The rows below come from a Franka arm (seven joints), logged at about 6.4 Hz.
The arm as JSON. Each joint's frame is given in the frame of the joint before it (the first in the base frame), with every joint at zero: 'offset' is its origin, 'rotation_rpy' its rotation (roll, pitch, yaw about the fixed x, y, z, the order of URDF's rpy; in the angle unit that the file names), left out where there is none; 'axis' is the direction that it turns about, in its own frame. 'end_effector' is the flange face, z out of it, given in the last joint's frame.
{
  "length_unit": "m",
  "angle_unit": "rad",
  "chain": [
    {
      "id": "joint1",
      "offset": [
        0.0,
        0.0,
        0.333
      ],
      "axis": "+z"
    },
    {
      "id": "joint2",
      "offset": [
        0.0,
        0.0,
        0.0
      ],
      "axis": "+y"
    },
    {
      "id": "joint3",
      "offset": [
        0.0,
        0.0,
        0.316
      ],
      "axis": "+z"
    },
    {
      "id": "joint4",
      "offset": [
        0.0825,
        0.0,
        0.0
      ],
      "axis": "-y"
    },
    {
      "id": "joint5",
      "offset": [
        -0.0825,
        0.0,
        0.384
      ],
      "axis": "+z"
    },
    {
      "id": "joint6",
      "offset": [
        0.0,
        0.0,
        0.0
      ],
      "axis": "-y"
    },
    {
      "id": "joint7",
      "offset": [
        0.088,
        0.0,
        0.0
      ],
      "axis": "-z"
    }
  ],
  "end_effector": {
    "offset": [
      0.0,
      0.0,
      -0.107
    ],
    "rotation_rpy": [
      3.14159,
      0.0,
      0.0
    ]
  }
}
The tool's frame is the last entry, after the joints.
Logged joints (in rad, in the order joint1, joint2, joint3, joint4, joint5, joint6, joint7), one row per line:
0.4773 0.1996 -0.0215 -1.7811 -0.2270 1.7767 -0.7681
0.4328 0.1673 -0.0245 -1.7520 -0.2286 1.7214 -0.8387
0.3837 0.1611 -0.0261 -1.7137 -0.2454 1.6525 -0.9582
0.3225 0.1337 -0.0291 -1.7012 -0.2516 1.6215 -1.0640
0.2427 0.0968 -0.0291 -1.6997 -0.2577 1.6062 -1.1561
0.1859 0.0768 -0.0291 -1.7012 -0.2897 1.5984 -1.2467
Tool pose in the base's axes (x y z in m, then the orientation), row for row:
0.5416 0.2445 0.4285 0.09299 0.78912 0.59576 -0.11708
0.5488 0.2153 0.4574 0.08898 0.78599 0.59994 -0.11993
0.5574 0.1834 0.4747 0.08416 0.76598 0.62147 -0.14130
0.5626 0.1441 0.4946 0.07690 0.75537 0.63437 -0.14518
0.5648 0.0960 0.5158 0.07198 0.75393 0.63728 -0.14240
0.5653 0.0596 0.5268 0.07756 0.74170 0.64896 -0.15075
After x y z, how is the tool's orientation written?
As a quaternion, w x y z.
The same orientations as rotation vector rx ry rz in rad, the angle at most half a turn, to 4 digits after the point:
2.3423 1.7683 -0.3475
2.3385 1.7849 -0.3568
2.2854 1.8543 -0.4216
2.2635 1.9009 -0.4350
2.2658 1.9152 -0.4280
2.2216 1.9438 -0.4515

